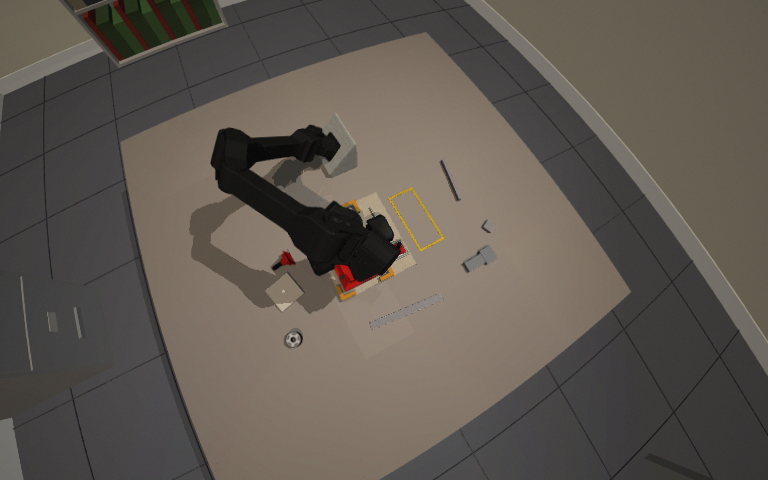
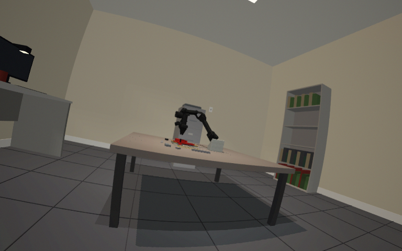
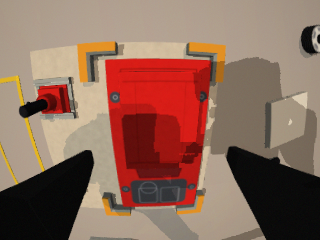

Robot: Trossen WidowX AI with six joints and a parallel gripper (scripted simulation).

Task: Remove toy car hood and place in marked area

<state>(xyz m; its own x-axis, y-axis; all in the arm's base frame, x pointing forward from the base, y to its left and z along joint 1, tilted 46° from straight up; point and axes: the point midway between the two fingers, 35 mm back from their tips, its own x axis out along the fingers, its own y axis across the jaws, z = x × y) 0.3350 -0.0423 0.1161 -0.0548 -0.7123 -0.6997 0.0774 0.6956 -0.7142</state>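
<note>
The red hood lies 6 cm below my gripper tip. Also, from my gripper tip: beige tile 3 cm behind, 20 cm to the right, 9 cm below; then grey ruler 19 cm ahead, 5 cm to the left, 10 cm below; then wheel 10 cm ahead, 24 cm to the right, 9 cm below.
</note>
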